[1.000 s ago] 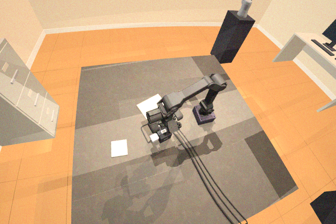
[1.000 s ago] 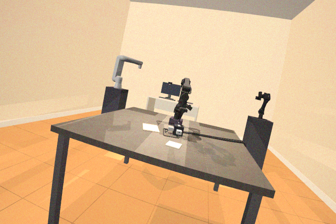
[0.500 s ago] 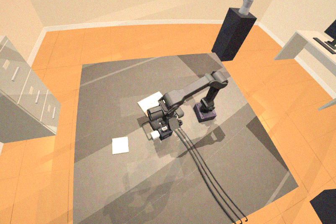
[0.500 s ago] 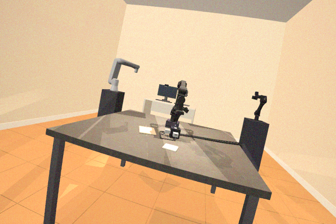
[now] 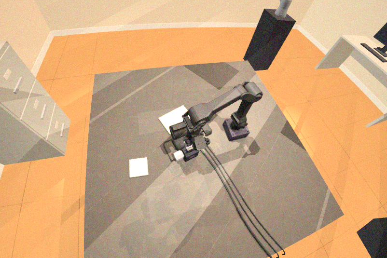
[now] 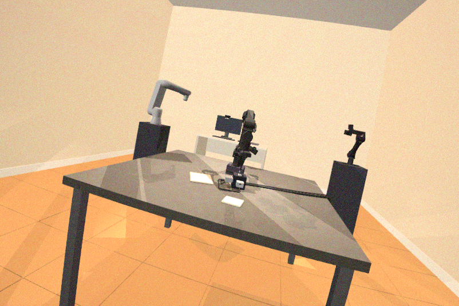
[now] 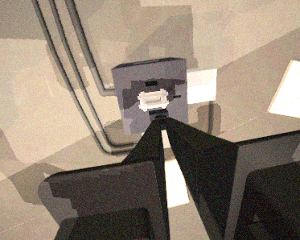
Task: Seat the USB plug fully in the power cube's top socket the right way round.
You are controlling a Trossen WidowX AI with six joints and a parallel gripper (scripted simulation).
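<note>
Now: the USB plug 2 cm below my gripper tip. Round my gripper tip: white sheet (1 cm ahead, 23 cm to the right, 13 cm below).
</note>
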